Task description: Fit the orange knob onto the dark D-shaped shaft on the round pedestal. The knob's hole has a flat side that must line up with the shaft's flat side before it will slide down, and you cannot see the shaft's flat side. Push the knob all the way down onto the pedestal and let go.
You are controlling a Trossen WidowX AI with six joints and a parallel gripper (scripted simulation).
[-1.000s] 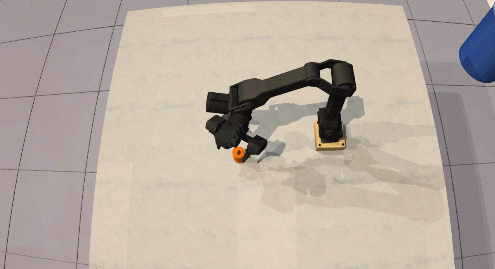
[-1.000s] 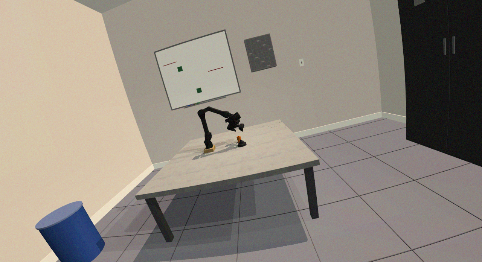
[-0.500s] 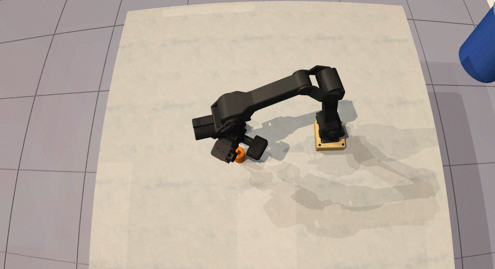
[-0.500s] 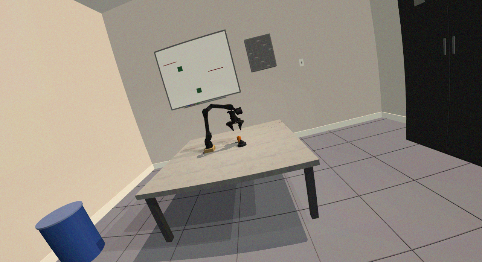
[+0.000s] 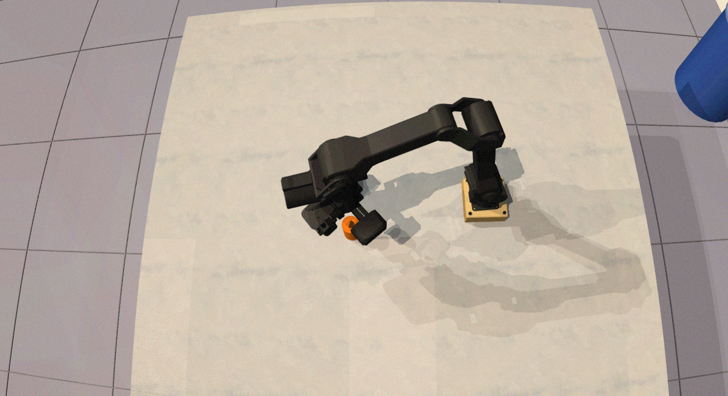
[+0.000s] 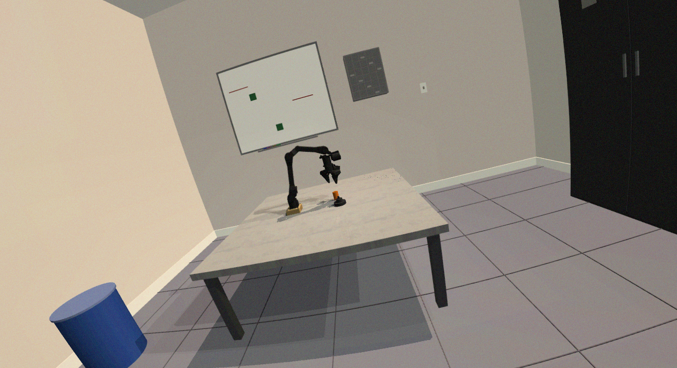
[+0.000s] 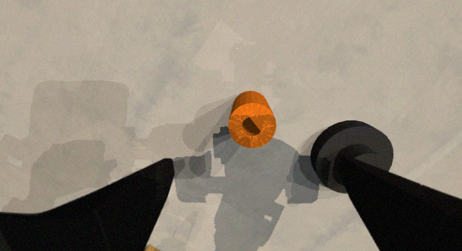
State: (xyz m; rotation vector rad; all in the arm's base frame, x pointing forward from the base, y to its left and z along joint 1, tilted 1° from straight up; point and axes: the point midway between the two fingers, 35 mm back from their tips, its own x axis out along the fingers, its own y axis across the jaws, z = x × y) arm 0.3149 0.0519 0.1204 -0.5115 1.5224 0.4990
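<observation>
Right now my gripper tip is 10 cm above the orange knob. The rest, counted from my gripper tip: dark round pedestal 13 cm to the right, 10 cm below, 2 cm ahead.
</observation>
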